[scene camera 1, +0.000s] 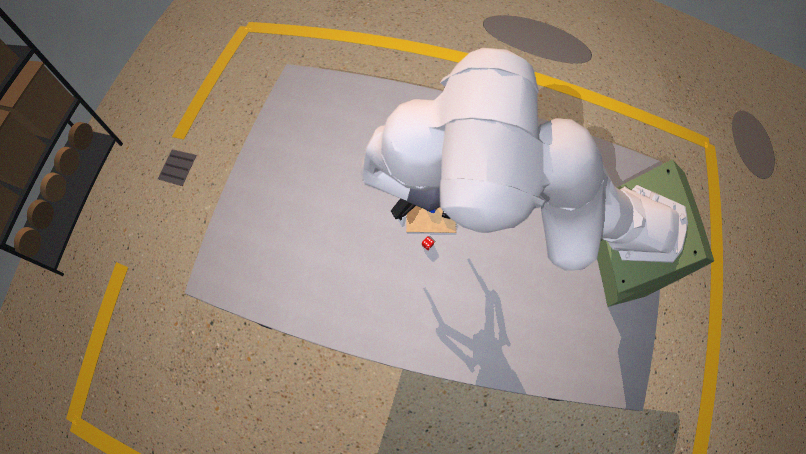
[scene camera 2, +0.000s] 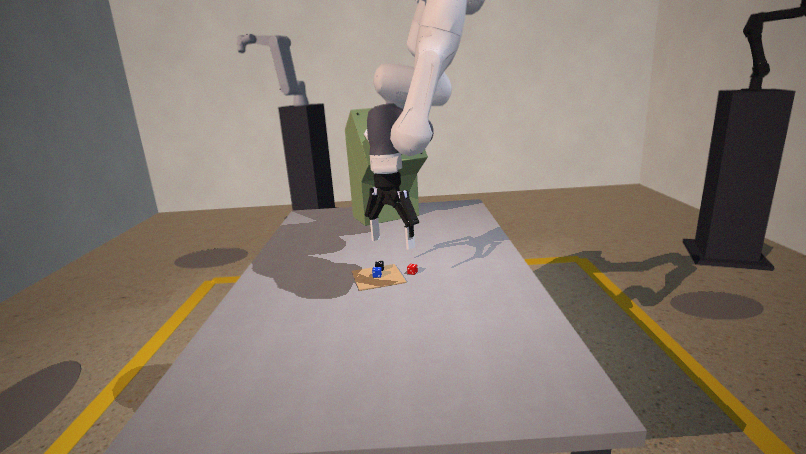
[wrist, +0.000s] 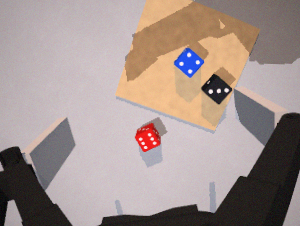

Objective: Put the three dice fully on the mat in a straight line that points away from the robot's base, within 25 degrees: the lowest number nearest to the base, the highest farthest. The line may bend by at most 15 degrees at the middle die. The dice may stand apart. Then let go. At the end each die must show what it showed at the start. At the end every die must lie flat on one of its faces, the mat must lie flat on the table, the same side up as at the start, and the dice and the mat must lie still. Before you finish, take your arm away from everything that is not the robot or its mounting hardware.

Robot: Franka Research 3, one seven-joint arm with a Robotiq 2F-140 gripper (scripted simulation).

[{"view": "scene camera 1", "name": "tan mat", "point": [418,219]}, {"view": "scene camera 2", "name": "gripper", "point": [392,243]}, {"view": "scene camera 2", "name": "tan mat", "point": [391,275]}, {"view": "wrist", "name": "gripper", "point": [151,117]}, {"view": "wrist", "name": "tan mat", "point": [150,78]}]
